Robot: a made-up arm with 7 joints.
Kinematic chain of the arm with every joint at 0, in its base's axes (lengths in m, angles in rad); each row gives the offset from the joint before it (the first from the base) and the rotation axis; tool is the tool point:
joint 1: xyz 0 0.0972 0 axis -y
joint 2: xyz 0 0.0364 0 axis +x
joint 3: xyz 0 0 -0.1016 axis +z
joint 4: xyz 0 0 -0.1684 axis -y
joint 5: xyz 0 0 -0.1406 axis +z
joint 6: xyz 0 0 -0.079 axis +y
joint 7: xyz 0 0 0 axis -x
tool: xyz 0 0 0
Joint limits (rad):
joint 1: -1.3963..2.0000
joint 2: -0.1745..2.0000
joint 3: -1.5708..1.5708
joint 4: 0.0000..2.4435
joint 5: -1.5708..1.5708
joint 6: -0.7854..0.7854
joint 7: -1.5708..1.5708
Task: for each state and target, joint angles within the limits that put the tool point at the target. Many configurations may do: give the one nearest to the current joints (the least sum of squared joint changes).
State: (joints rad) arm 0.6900 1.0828 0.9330 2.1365 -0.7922 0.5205 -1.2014
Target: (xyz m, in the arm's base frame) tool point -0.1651 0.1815 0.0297
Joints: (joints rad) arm 1.4123 1.9176 1.5477 2.4415 -0.7922 0.5205 -1.2014
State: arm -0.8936 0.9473 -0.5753 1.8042 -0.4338 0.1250 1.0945
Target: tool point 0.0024 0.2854 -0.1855
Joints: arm -0.9385 1.5680 -0.6175 2.1375 -0.4338 0.1250 1.0945
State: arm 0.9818 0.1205 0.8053 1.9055 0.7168 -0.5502 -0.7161
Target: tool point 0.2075 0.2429 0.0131
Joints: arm 0.9017 -0.0594 0.7051 2.1605 0.7168 -0.5502 -0.7161
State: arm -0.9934 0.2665 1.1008 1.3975 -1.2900 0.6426 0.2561
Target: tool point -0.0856 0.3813 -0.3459
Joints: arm -0.5555 0.2812 0.9195 0.9683 -1.2900 0.6426 0.2561
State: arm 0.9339 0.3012 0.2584 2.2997 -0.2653 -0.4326 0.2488
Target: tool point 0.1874 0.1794 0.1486
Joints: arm 1.3455 0.1954 0.0850 2.1192 -0.2653 -0.4326 0.2488
